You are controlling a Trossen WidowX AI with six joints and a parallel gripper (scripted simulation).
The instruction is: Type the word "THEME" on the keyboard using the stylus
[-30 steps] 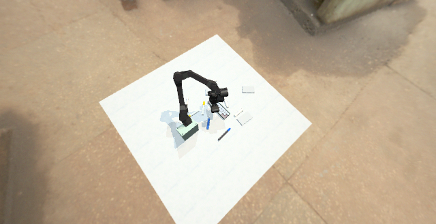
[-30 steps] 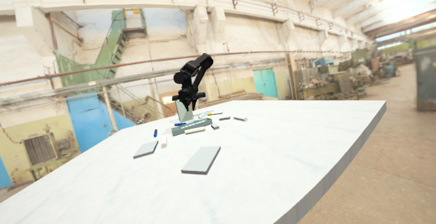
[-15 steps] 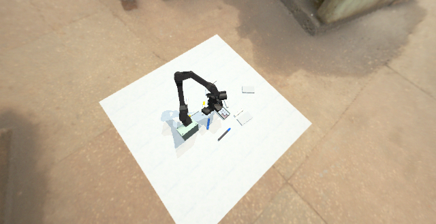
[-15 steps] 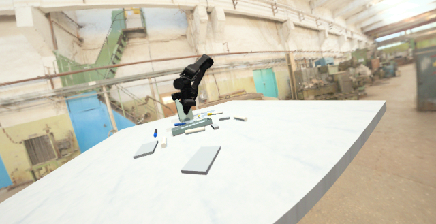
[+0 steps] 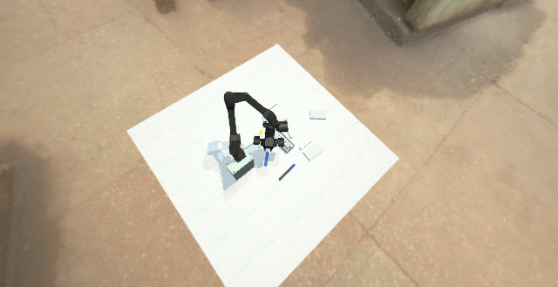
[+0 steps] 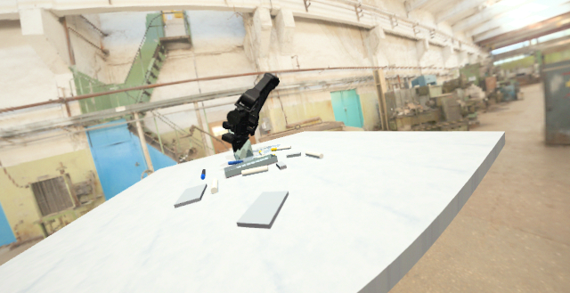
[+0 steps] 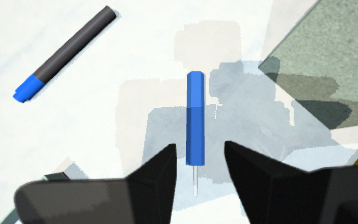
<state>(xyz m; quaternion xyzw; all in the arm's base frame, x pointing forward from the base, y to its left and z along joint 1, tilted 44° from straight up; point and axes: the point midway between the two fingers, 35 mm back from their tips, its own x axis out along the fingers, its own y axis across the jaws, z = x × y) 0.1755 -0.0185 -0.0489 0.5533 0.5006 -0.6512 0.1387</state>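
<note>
The blue stylus lies 60 mm below my gripper tip. Round my gripper tip: grey block (160 mm ahead, 220 mm to the left, 60 mm below).
</note>
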